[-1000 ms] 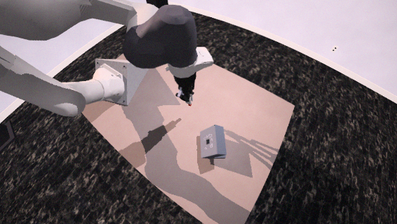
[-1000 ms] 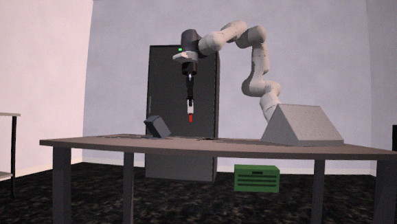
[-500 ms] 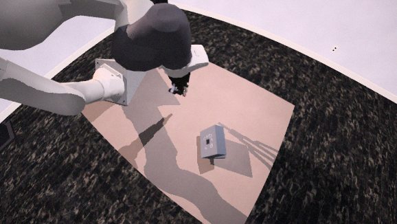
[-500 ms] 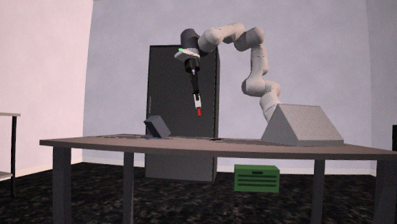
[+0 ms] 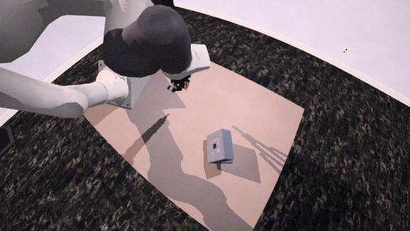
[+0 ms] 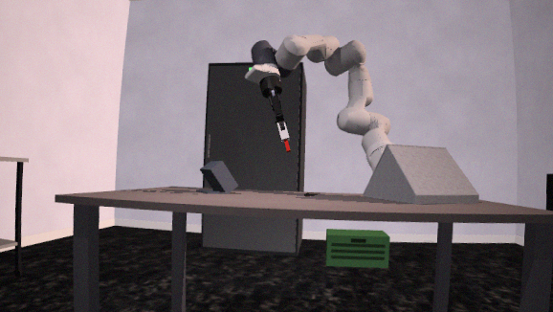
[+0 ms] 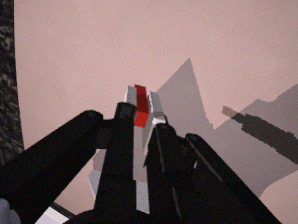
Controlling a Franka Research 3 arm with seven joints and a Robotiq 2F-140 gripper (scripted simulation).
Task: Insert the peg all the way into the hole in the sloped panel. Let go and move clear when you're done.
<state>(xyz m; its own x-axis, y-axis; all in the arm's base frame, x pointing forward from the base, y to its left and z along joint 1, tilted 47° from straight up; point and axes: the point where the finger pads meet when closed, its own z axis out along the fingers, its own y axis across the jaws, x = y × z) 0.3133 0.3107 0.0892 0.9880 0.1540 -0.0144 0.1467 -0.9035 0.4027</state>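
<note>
Right now the red peg is 1 cm behind my hand, 1 cm to the left of it and 3 cm below it.
</note>
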